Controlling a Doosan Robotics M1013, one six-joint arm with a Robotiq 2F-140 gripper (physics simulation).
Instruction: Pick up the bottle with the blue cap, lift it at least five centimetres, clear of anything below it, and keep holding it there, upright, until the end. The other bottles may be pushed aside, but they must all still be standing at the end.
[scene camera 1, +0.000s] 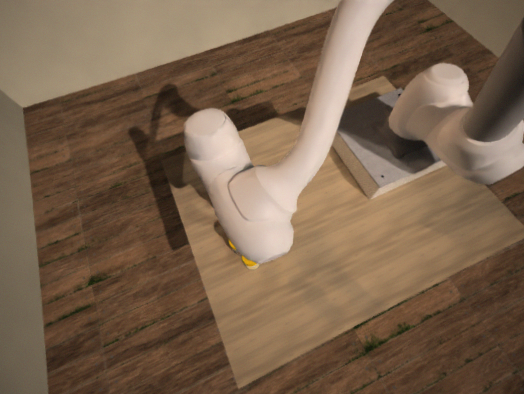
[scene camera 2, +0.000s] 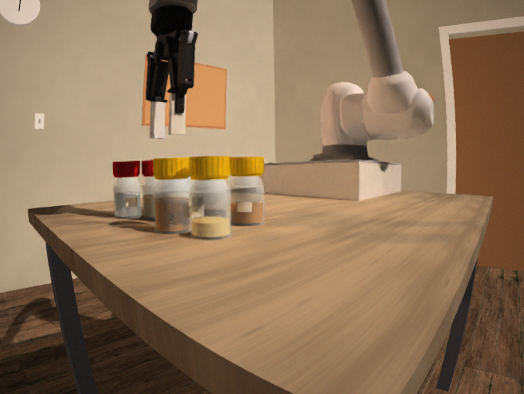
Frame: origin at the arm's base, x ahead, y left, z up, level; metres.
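Where they show: gripper, fingertip midpoint: (scene camera 2: 166, 136); arm's base at its link origin: (scene camera 1: 403, 134).
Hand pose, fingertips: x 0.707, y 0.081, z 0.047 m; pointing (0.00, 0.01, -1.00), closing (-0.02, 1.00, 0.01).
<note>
Things, the pixels of their centre, and the offset from my fingertips. Level surfaces: height alone.
- yellow-capped bottle with brown contents, body centre: (scene camera 2: 171, 194) (scene camera 1: 238, 244) 0.029 m ahead, 0.067 m left, 0.090 m down
- pale yellow powder at the middle of its body: (scene camera 2: 209, 196) (scene camera 1: 251, 259) 0.008 m ahead, 0.132 m left, 0.090 m down
- wooden table at its surface level: 0.143 m down
The bottle with the blue cap does not show in either view; my arm's wrist (scene camera 1: 255, 215) covers most of the bottle group in scene camera 1. In scene camera 2, a yellow-capped bottle with brown contents (scene camera 2: 172, 202) (scene camera 1: 232, 245), one with pale yellow powder (scene camera 2: 210, 197) (scene camera 1: 249, 261) and a third yellow-capped one (scene camera 2: 247, 192) stand upright. Two red-capped bottles (scene camera 2: 126, 192) (scene camera 2: 148, 190) stand upright behind at the left. My gripper (scene camera 2: 168, 135) points down, open and empty, with its pale fingertips a modest gap apart, above the level of the caps.
The bottles stand on the wooden table (scene camera 1: 370, 250) (scene camera 2: 310, 280), near its left edge in scene camera 1. The robot's base block (scene camera 1: 372, 170) (scene camera 2: 320, 181) is on the table behind and to the right of the bottles. An orange board (scene camera 2: 210, 95) hangs on the wall behind.
</note>
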